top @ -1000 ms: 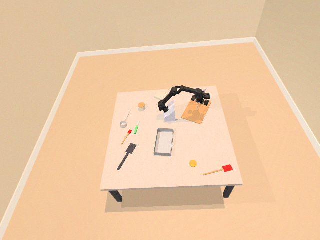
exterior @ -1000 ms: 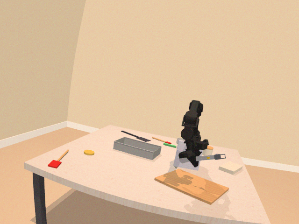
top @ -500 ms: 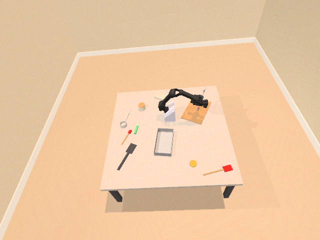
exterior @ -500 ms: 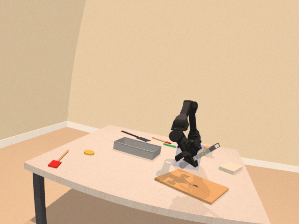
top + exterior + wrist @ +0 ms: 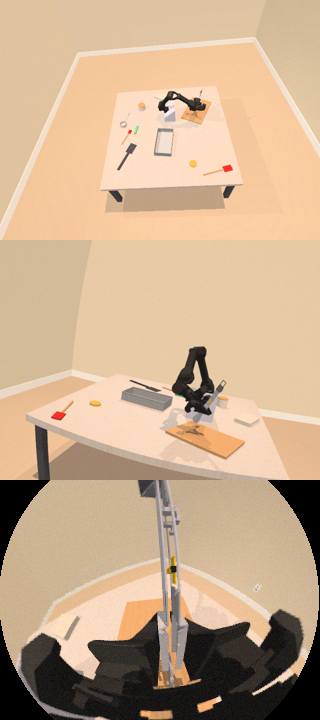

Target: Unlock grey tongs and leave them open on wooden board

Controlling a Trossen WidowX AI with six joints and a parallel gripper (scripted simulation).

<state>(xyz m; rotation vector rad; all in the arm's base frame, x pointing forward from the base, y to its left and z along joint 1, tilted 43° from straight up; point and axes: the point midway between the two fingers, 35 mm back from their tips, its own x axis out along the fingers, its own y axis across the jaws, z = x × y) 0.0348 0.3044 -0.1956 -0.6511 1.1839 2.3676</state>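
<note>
My gripper tip is now 140 mm above the wooden board, 20 mm to the left of it and 10 mm past it. Also, from my gripper tip: roasting tin 450 mm to the right, 370 mm ahead, 120 mm below; cream block 390 mm to the right, 320 mm behind, 140 mm below; orange-lidded jar 660 mm to the right, 170 mm behind, 110 mm below.
</note>
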